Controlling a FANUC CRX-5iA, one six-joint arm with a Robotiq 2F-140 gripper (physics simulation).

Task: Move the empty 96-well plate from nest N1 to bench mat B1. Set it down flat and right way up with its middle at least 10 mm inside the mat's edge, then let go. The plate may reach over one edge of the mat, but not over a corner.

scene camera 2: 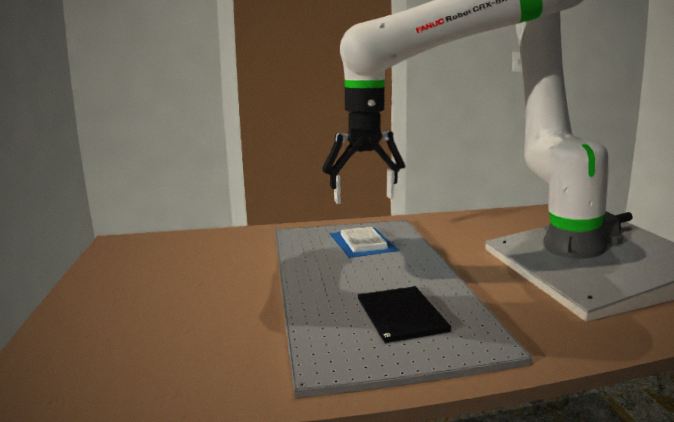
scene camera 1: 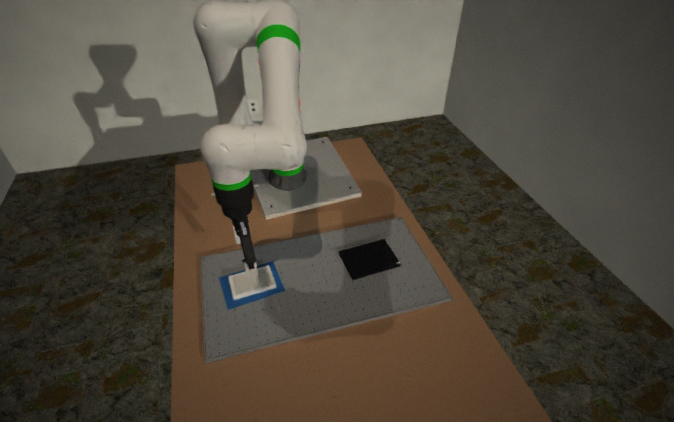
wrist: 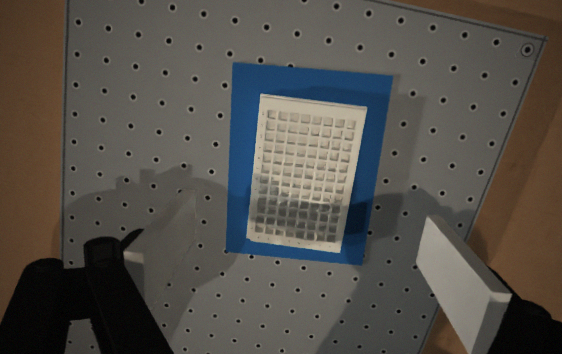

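Seen in the pictures: gripper, fingertip midpoint: [scene camera 2: 364, 199] [wrist: 307, 226]; arm's base, origin of the base link: [scene camera 2: 574, 245] [scene camera 1: 287, 177].
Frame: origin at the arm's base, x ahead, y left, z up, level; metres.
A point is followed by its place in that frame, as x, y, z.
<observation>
The white 96-well plate [scene camera 1: 240, 287] @(0.463, -0.283, -0.013) [scene camera 2: 364, 240] @(0.456, -0.218, -0.012) [wrist: 305, 170] @(0.449, -0.254, -0.012) lies flat, wells facing up, on the blue bench mat [scene camera 1: 233, 302] @(0.499, -0.312, -0.026) [scene camera 2: 358, 254] @(0.486, -0.170, -0.026) [wrist: 310, 80] @(0.454, -0.325, -0.026). In the wrist view its whole outline is inside the mat, slightly turned, with blue showing on all four sides. The black nest [scene camera 1: 370, 259] @(0.501, 0.122, -0.016) [scene camera 2: 405, 314] @(0.492, 0.142, -0.016) is empty, with a small white label at one corner. My gripper [scene camera 1: 246, 260] @(0.447, -0.247, 0.083) [scene camera 2: 364, 200] @(0.447, -0.247, 0.083) [wrist: 307, 226] @(0.447, -0.247, 0.083) is open and empty, its white fingertips wide apart, well above the plate and not touching it.
The mat and the nest are on a grey perforated board [scene camera 1: 320, 300] @(0.584, -0.077, -0.028) [scene camera 2: 325, 285] @(0.596, -0.037, -0.028) [wrist: 150, 85] @(0.585, -0.306, -0.028) on the brown table [scene camera 1: 320, 380] @(0.803, -0.157, -0.040) [scene camera 2: 175, 310] @(0.901, -0.031, -0.041). The arm's base stands on a raised pale plate [scene camera 1: 340, 175] @(0.054, 0.200, -0.005) [scene camera 2: 530, 280] @(0.167, 0.060, -0.038) beside the board.
</observation>
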